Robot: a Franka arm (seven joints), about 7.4 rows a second.
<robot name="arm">
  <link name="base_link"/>
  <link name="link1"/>
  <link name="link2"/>
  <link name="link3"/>
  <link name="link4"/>
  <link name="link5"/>
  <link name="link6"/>
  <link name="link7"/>
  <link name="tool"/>
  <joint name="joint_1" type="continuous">
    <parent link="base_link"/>
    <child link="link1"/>
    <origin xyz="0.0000 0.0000 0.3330" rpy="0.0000 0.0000 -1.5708"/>
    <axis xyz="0 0 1"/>
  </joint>
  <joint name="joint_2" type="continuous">
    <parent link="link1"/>
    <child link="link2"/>
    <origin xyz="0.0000 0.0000 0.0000" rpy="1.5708 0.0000 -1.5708"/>
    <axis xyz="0 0 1"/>
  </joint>
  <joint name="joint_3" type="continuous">
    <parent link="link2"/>
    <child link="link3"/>
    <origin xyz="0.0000 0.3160 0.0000" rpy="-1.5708 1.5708 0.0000"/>
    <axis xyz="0 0 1"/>
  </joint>
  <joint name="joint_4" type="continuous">
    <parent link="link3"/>
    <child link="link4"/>
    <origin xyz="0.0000 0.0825 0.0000" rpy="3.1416 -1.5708 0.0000"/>
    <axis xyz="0 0 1"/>
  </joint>
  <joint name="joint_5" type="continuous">
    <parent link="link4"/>
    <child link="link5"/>
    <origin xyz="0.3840 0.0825 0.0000" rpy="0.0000 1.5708 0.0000"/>
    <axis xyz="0 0 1"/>
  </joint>
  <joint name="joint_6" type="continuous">
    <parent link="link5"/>
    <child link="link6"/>
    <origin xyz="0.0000 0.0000 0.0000" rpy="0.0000 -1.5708 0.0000"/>
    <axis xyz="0 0 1"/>
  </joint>
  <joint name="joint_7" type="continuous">
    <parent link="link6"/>
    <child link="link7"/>
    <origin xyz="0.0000 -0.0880 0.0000" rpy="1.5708 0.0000 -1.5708"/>
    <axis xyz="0 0 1"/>
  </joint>
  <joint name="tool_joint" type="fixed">
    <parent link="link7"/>
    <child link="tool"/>
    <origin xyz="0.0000 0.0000 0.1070" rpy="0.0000 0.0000 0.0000"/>
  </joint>
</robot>
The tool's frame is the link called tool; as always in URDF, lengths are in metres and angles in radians. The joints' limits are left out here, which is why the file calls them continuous.
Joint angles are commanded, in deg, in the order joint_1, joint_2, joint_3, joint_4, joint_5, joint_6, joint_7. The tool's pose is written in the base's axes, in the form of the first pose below.
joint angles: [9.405 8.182 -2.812 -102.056 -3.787 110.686 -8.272]
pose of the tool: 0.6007 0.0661 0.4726 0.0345 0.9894 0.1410 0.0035
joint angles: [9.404 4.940 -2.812 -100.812 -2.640 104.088 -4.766]
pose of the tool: 0.5827 0.0644 0.5065 0.0246 0.9941 0.1049 -0.0141
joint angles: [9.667 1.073 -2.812 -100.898 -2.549 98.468 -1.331]
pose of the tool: 0.5589 0.0632 0.5364 0.0238 0.9964 0.0753 -0.0294
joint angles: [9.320 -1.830 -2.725 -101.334 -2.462 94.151 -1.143]
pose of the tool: 0.5393 0.0577 0.5548 0.0228 0.9962 0.0700 -0.0457
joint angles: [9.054 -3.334 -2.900 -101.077 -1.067 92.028 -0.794]
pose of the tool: 0.5297 0.0545 0.5680 0.0101 0.9968 0.0614 -0.0495
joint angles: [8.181 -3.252 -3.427 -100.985 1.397 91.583 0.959]
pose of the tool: 0.5301 0.0459 0.5674 0.0111 -0.9979 -0.0322 0.0543
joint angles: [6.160 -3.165 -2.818 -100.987 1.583 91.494 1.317]
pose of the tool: 0.5312 0.0333 0.5665 0.0129 -0.9982 -0.0166 0.0558
